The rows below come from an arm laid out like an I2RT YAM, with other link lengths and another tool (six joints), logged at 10 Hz.
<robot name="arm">
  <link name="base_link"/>
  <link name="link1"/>
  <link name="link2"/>
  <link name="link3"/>
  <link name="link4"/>
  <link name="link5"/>
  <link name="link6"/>
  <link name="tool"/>
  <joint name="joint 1" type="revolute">
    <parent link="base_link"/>
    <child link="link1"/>
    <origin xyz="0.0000 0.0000 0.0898"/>
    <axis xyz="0 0 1"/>
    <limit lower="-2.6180" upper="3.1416"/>
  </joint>
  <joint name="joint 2" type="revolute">
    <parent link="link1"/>
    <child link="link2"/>
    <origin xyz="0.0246 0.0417 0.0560"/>
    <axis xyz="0 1 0"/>
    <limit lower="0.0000" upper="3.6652"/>
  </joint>
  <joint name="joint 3" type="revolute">
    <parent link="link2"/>
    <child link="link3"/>
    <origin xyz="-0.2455 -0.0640 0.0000"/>
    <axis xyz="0 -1 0"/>
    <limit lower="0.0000" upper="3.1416"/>
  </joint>
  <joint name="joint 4" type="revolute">
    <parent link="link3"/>
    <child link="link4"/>
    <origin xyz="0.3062 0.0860 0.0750"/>
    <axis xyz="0 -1 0"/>
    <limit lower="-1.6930" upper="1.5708"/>
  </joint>
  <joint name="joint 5" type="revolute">
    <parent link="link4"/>
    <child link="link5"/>
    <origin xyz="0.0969 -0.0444 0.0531"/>
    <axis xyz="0 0 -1"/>
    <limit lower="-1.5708" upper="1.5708"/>
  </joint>
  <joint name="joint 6" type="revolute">
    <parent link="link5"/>
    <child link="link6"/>
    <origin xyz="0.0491 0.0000 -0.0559"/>
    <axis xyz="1 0 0"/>
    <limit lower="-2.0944" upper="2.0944"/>
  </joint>
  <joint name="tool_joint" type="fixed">
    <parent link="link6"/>
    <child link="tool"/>
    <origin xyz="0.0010 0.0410 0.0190" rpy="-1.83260 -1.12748 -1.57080"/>
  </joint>
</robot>
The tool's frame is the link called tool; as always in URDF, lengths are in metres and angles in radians.
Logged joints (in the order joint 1, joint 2, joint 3, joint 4, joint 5, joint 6), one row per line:
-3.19, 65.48, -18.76, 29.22, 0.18, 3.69
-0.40, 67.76, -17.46, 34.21, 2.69, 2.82
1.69, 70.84, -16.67, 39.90, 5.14, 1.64
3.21, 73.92, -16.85, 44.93, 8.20, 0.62
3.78, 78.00, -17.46, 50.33, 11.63, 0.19
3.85, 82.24, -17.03, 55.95, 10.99, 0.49
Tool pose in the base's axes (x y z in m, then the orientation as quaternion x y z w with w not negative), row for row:
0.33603, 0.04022, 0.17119, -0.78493, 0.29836, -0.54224, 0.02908
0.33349, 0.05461, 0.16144, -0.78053, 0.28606, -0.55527, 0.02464
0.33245, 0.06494, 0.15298, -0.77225, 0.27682, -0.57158, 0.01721
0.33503, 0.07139, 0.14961, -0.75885, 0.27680, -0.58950, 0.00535
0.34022, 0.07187, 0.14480, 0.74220, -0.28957, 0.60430, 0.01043
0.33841, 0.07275, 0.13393, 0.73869, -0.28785, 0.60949, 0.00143
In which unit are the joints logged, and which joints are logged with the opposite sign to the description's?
The joints are logged in degrees. Opposite sign: joint 3.
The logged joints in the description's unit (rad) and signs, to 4 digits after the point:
-0.0557, 1.1428, 0.3274, 0.5100, 0.0031, 0.0644
-0.0070, 1.1826, 0.3047, 0.5971, 0.0469, 0.0492
0.0295, 1.2364, 0.2909, 0.6964, 0.0897, 0.0286
0.0560, 1.2901, 0.2941, 0.7842, 0.1431, 0.0108
0.0660, 1.3614, 0.3047, 0.8784, 0.2030, 0.0033
0.0672, 1.4354, 0.2972, 0.9765, 0.1918, 0.0086

